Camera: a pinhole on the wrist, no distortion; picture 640 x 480 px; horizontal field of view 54.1 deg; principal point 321.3 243.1 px. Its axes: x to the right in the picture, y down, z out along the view. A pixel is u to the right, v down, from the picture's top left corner.
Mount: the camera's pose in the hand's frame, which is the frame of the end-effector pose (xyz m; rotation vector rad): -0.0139 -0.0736 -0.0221 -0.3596 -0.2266 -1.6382
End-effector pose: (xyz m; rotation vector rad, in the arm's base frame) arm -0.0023 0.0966 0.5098 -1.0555 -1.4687 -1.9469
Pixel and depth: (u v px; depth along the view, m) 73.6 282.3 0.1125
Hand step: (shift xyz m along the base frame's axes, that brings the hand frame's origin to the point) 0.0203 0.0607 0.0183
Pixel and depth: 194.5 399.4 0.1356
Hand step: 0.0038 0.0905 0.0379
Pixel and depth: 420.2 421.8 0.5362
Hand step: 0.0540 0.4774 0.2250
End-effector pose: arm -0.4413 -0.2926 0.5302 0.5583 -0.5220 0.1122
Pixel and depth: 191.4 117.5 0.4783
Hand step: -0.2689 -0.0390 0.3504
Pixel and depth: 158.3 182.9 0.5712
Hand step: -0.2699 -0.0126 0.4602
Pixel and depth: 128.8 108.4 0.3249
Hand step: -0.1821 -0.0104 0.2245
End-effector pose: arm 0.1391 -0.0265 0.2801 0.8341 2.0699 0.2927
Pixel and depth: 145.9 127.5 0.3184
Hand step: 0.2671 0.0505 -0.0632
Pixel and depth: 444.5 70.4 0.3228
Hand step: 0.2700 -0.0844 -0.1407
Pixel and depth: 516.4 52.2 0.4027
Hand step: 0.3491 -0.1325 -0.1935
